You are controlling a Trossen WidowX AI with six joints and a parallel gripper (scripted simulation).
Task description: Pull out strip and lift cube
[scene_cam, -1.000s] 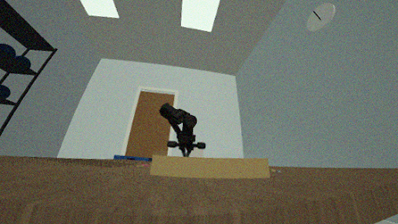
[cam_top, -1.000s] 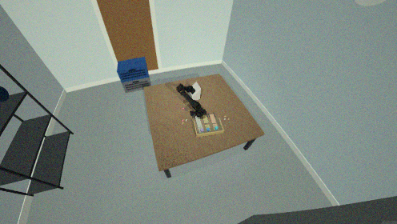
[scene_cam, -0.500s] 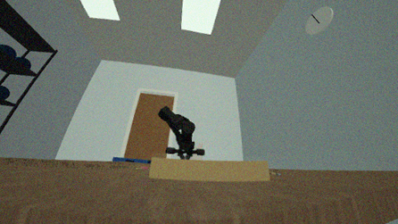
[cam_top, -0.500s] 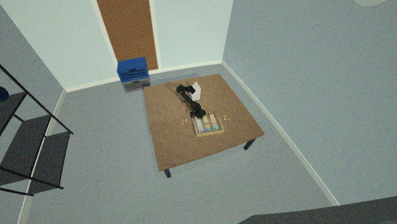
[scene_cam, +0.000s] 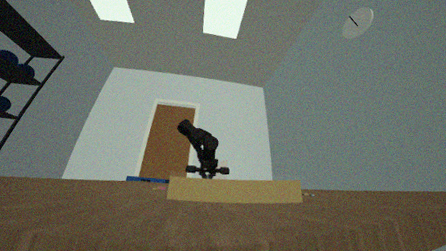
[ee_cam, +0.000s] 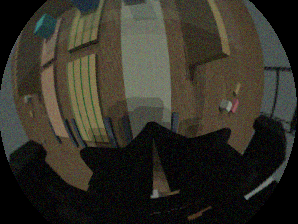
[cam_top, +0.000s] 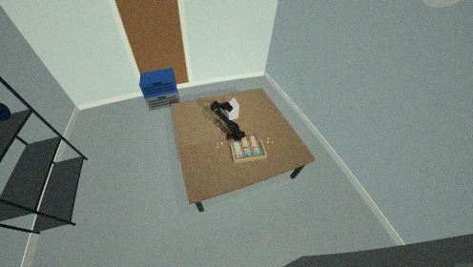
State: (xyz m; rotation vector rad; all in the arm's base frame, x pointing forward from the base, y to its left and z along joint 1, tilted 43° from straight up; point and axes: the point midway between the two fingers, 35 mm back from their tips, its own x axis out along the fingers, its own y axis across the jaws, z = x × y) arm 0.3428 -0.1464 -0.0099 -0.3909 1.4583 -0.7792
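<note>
Now: gripper tip 200 mm short of the purple labelled cube, 40 mm to the left of it and 10 mm below it.
</note>
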